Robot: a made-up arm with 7 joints. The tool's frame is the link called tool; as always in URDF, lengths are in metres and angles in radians. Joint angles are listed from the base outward.
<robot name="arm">
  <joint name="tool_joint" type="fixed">
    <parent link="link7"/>
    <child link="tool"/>
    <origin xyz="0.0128 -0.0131 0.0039" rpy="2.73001 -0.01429 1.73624"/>
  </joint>
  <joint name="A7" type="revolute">
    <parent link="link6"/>
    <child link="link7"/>
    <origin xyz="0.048 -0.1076 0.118"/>
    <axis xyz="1 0 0"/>
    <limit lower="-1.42" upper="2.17"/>
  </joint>
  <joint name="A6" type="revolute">
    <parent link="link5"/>
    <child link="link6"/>
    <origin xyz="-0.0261 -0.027 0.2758"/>
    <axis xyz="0 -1 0"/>
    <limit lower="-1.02" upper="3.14"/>
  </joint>
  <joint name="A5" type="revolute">
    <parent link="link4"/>
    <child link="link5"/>
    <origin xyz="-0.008 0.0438 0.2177"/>
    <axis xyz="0 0 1"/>
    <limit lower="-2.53" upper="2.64"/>
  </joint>
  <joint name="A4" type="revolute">
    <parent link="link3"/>
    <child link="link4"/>
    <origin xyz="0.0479 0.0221 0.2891"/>
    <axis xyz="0 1 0"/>
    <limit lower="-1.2" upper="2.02"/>
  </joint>
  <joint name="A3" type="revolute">
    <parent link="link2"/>
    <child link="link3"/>
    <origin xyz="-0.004 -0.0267 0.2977"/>
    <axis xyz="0 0 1"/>
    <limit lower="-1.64" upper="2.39"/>
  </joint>
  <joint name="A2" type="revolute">
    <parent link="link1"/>
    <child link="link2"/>
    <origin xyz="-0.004 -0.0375 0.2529"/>
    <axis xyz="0 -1 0"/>
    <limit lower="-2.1" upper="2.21"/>
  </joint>
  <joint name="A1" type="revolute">
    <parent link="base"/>
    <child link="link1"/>
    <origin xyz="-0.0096 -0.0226 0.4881"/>
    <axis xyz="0 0 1"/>
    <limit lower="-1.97" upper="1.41"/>
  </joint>
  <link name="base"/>
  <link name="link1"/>
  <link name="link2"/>
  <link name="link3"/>
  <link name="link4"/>
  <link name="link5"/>
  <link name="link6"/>
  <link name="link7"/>
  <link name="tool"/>
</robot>
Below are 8 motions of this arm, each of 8 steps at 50 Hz.
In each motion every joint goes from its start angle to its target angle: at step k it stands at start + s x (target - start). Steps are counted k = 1, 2, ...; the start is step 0. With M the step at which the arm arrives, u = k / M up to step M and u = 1 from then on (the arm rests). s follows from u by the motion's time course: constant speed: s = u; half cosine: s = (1 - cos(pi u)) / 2; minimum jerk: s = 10 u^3 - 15 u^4 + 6 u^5.
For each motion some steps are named. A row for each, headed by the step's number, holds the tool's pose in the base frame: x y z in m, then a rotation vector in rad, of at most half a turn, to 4 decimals.
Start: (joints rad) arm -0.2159 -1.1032 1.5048 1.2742 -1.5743 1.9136 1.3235
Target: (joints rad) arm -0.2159 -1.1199 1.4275 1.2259 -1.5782 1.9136 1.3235
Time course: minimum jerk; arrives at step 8
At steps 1, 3, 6, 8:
1: 0.7690 0.2629 1.3011 -0.1957 -2.1662 -1.1616
3: 0.7803 0.2602 1.2917 -0.2260 -2.1718 -1.1586
6: 0.8068 0.2530 1.2691 -0.2981 -2.1853 -1.1503
8: 0.8111 0.2517 1.2653 -0.3101 -2.1876 -1.1487

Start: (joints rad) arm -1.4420 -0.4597 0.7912 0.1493 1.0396 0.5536 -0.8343
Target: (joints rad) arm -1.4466 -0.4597 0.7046 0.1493 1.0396 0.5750 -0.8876
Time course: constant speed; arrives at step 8
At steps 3, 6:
3: 0.1432 -0.7123 1.7325 1.4597 1.7994 0.6311
6: 0.1348 -0.7172 1.7308 1.4887 1.7690 0.5871

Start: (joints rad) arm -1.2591 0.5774 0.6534 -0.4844 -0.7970 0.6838 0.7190
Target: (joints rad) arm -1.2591 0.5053 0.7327 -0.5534 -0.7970 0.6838 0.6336
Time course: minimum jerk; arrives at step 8
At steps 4, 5, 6, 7, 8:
4: -0.5542 0.6470 1.4862 0.8290 0.4767 1.0802
5: -0.5593 0.6301 1.4926 0.8395 0.4756 1.0842
6: -0.5632 0.6169 1.4974 0.8476 0.4746 1.0874
7: -0.5651 0.6101 1.4998 0.8517 0.4740 1.0891
8: -0.5655 0.6088 1.5002 0.8524 0.4739 1.0894

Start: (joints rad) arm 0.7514 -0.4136 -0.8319 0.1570 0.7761 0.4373 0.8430
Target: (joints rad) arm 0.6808 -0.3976 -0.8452 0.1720 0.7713 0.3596 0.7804
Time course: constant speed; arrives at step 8
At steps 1, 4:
1: 0.5923 0.1684 1.7829 -1.1174 -2.0076 -0.9354
4: 0.5973 0.1480 1.7832 -1.1704 -2.0115 -0.9129

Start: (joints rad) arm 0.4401 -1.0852 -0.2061 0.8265 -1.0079 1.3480 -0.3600
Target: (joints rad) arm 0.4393 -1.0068 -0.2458 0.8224 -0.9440 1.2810 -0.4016
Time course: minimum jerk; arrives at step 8
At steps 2, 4, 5, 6, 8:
2: 1.0514 0.4377 0.9709 0.5764 1.8150 -1.2095
4: 1.0517 0.4237 1.0075 0.6188 1.7934 -1.2207
5: 1.0513 0.4155 1.0282 0.6428 1.7817 -1.2267
6: 1.0508 0.4090 1.0440 0.6611 1.7730 -1.2312
8: 1.0503 0.4051 1.0535 0.6722 1.7679 -1.2338

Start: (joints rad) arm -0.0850 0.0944 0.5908 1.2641 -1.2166 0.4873 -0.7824
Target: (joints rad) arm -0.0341 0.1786 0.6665 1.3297 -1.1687 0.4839 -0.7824
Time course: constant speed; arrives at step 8
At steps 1, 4, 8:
1: 0.3858 0.2677 1.7048 0.9609 1.2799 -1.5764
4: 0.3497 0.2930 1.7015 0.9191 1.2905 -1.5386
8: 0.3000 0.3246 1.6950 0.8628 1.3009 -1.4903

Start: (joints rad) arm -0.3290 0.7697 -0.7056 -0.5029 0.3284 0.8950 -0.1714
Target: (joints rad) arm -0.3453 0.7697 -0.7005 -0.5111 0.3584 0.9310 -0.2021
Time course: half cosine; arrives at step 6
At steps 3, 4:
3: -0.9216 0.3439 1.3347 0.6804 0.1173 0.6032
4: -0.9203 0.3473 1.3332 0.6692 0.1125 0.5951

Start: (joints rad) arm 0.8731 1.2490 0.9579 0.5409 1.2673 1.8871 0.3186
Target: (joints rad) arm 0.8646 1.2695 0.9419 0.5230 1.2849 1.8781 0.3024
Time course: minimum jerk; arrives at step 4
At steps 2, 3, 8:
2: -0.6880 -0.5534 1.3513 1.8903 -0.8764 -1.2620
3: -0.6921 -0.5583 1.3452 1.9029 -0.8754 -1.2679
8: -0.6931 -0.5595 1.3436 1.9061 -0.8751 -1.2694

